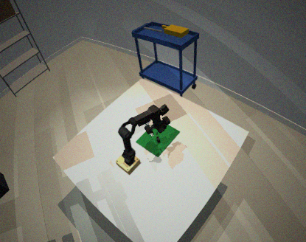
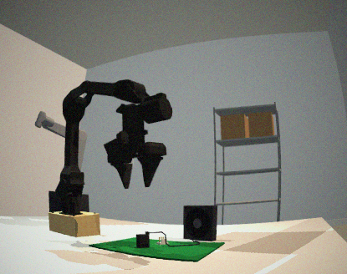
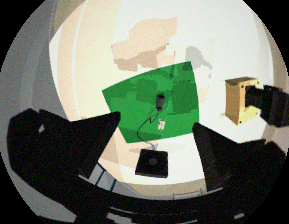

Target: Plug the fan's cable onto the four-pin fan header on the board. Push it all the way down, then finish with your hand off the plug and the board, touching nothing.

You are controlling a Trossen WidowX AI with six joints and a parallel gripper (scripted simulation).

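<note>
My gripper tip is now 19 cm above the green board, 5 cm to the right of it and 3 cm short of it. Round my gripper tip: black fan 24 cm to the left, 11 cm below, 7 cm ahead.
</note>
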